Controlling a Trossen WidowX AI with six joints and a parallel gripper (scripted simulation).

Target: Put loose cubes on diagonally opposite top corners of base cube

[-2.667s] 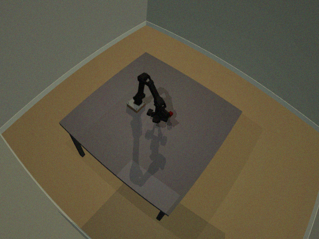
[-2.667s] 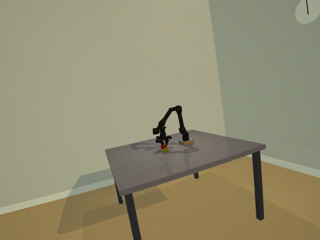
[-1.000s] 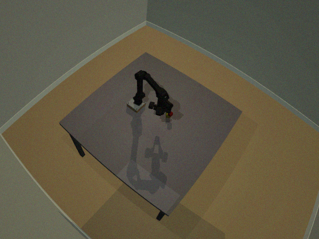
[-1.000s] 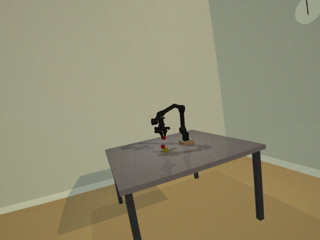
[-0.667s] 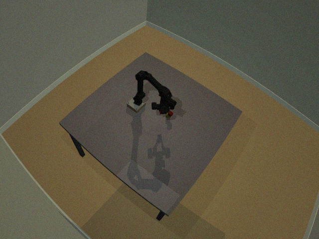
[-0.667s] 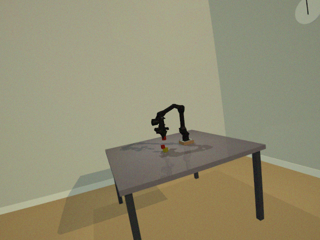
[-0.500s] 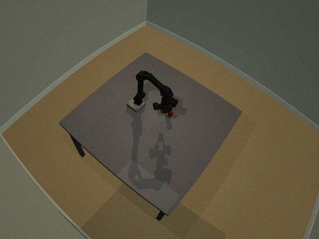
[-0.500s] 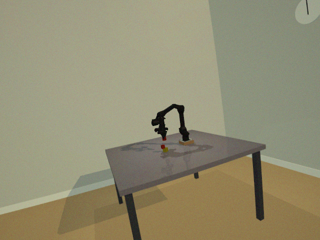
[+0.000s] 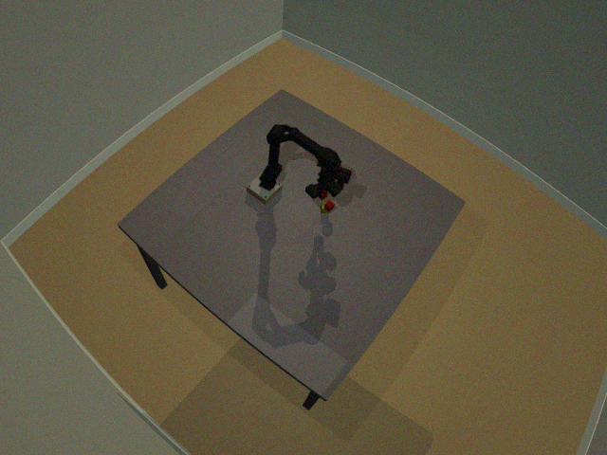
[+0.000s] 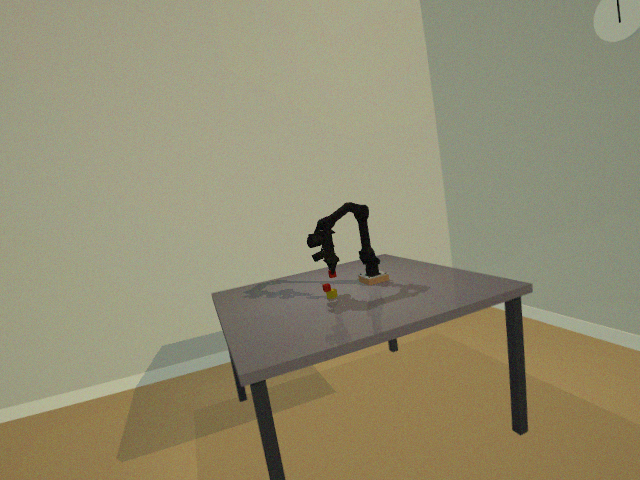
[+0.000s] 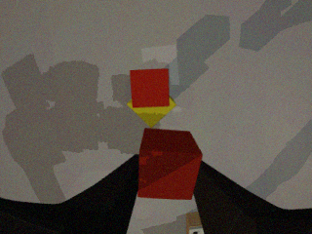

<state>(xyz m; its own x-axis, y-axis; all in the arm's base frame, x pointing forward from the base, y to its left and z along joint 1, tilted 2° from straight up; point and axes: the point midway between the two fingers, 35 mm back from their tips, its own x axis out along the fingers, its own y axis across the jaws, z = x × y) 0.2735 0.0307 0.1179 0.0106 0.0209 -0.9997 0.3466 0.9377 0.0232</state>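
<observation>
Now: gripper tip 2 cm short of the yellow base cube, 1 cm to the right of it and 10 cm above it.
</observation>
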